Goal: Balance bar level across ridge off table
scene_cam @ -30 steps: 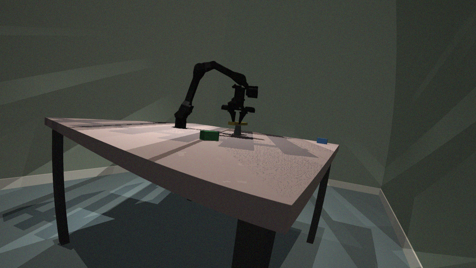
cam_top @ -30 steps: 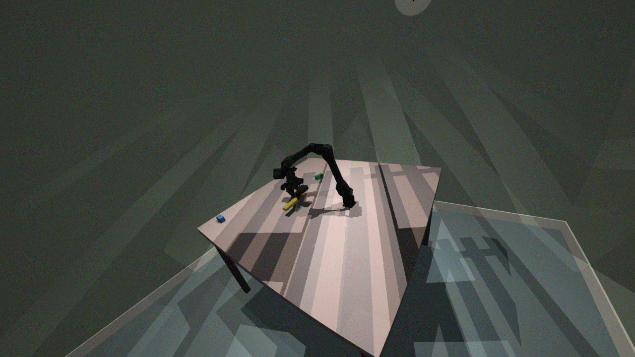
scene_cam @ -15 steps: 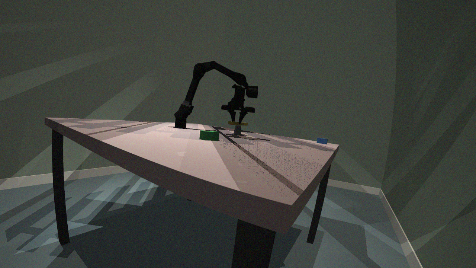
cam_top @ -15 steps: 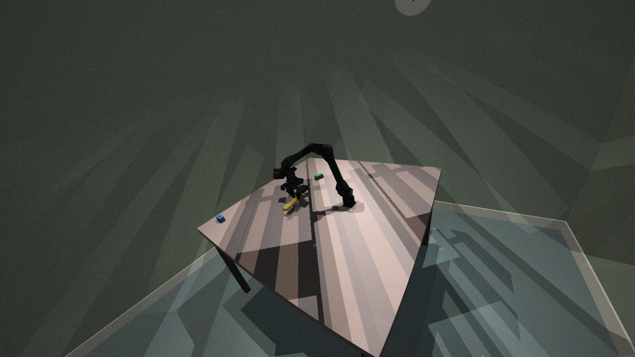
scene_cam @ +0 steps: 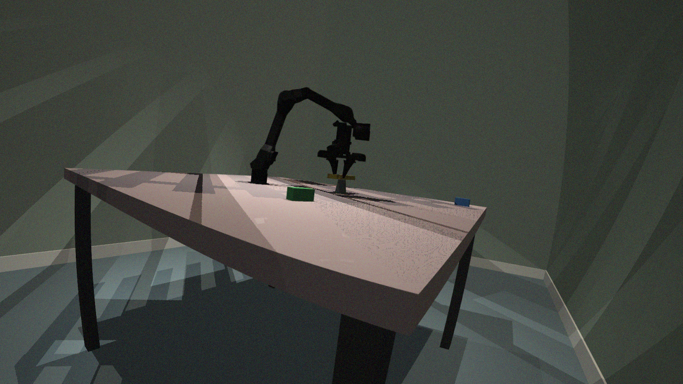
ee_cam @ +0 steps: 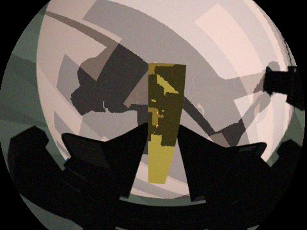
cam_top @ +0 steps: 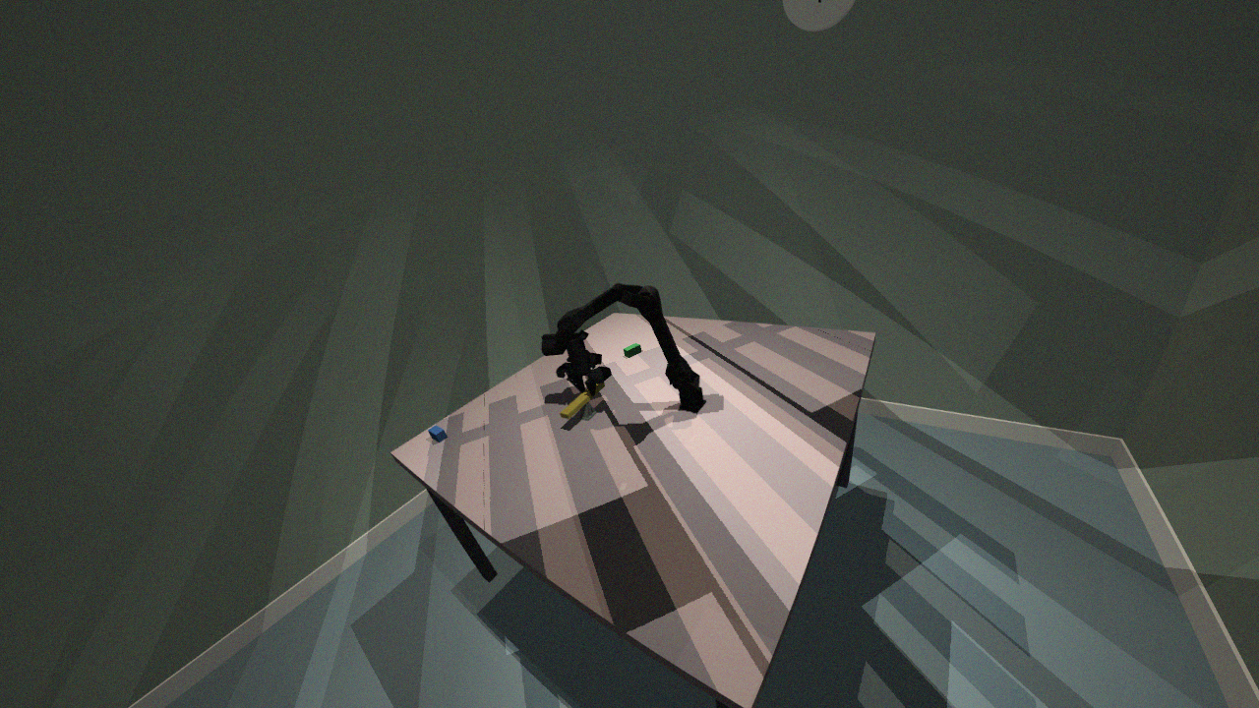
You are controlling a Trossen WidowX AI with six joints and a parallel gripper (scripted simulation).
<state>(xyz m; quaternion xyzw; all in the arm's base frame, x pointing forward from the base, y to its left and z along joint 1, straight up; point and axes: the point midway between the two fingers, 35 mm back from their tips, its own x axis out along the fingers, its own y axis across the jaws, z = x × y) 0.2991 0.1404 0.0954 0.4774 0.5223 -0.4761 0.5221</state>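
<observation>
My gripper tip is 30 mm to the right of the bar. From my gripper tip the other things lie so: blue block: 440 mm ahead, 360 mm to the left, 40 mm below; then green block: 390 mm to the right, 120 mm ahead, 40 mm below.
</observation>
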